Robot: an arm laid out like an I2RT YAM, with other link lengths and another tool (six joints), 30 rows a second.
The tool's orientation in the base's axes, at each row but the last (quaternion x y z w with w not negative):
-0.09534 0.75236 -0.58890 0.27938
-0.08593 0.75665 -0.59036 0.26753
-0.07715 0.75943 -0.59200 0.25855
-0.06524 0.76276 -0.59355 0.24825
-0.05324 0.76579 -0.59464 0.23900
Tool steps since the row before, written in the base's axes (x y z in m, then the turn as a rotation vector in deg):
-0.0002 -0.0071 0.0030 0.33 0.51 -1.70
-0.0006 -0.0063 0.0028 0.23 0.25 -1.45
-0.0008 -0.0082 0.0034 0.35 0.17 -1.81
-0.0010 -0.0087 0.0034 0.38 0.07 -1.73
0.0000 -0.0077 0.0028 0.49 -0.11 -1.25
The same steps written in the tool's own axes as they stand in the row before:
0.0026 -0.0049 0.0054 0.01 1.81 0.01
0.0025 -0.0046 0.0046 0.13 1.48 0.14
0.0031 -0.0057 0.0061 0.17 1.81 0.32
0.0033 -0.0059 0.0066 0.16 1.72 0.41
0.0020 -0.0048 0.0063 -0.01 1.24 0.53

